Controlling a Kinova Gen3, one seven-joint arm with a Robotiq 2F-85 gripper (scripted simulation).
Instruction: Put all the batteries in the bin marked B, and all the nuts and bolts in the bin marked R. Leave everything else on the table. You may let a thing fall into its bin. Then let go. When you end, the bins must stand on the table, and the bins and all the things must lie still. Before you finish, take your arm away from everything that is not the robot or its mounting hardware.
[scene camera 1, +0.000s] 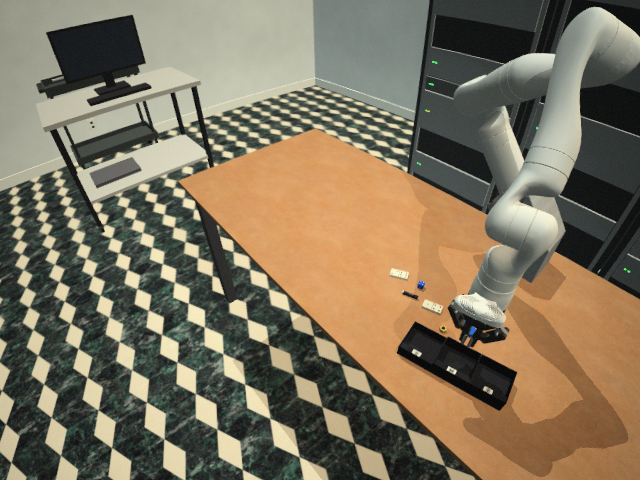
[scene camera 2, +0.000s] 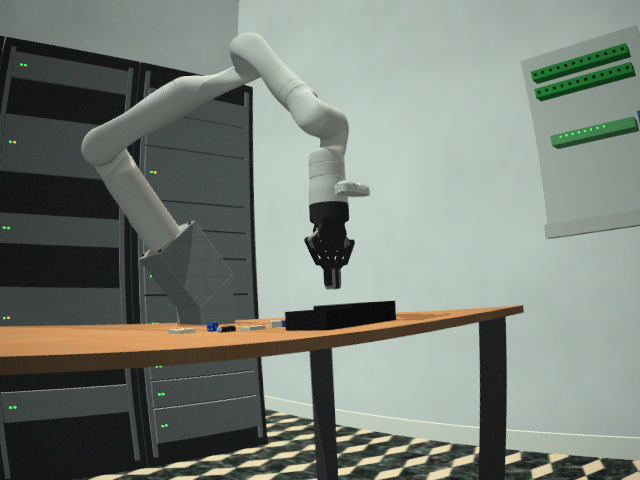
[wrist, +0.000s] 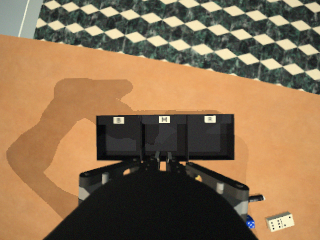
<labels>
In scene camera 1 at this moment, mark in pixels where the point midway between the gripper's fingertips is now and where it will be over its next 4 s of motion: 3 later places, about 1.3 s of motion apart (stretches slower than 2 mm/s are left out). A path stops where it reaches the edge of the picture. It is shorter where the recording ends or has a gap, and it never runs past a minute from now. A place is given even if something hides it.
My gripper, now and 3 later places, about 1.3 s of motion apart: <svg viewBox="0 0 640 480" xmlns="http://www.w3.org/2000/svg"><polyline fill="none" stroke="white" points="466,343 494,370 496,364 519,325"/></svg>
</labels>
